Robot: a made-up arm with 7 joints.
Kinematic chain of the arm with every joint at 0, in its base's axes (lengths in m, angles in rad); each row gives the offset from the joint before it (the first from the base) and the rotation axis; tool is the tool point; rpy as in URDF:
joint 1: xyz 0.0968 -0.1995 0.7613 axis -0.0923 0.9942 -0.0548
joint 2: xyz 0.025 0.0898 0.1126 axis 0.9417 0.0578 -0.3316
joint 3: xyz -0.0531 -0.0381 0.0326 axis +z
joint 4: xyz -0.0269 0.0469 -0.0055 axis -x
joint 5: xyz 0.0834 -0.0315 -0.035 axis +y
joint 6: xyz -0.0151 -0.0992 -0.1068 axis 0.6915 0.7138 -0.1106
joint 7: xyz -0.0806 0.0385 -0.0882 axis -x
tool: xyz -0.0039 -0.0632 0.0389 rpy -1.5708 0 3.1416
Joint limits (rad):
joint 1: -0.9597..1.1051
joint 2: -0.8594..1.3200
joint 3: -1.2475..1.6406
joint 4: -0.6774..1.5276
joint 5: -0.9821..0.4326
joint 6: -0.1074..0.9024
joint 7: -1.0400..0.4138
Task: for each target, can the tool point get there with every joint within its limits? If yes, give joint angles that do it. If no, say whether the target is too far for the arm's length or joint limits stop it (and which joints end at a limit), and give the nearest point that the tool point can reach.
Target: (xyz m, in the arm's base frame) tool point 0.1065 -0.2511 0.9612
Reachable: yes | joints -0.5991 -0.2200 0.6039 0.8966 -0.8273 0.7977 0.3010
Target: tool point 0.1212 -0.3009 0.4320
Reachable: no: joint limits stop it (at a limit: joint 1, joint 2, joint 5, joint 6, joint 7) | nearest point 0.0878 -0.2667 0.5157 | short by 0.096 m
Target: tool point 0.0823 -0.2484 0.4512
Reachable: no: joint limits stop it (at a limit: joint 1, joint 2, joint 5, joint 6, joint 7) | nearest point 0.0682 -0.2349 0.4979 | short by 0.051 m
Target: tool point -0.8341 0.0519 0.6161
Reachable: no: too far | nearest point -0.3137 -0.1423 0.7408 | short by 0.569 m
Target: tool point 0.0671 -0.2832 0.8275
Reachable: yes | joints 0.8593 -0.3987 -0.8591 0.0665 -0.5445 0.4698 0.2695
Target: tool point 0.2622 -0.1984 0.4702
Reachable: no: joint limits stop it (at a limit: joint 1, joint 5, joint 6, joint 7) | nearest point 0.2533 -0.1892 0.5297 | short by 0.061 m
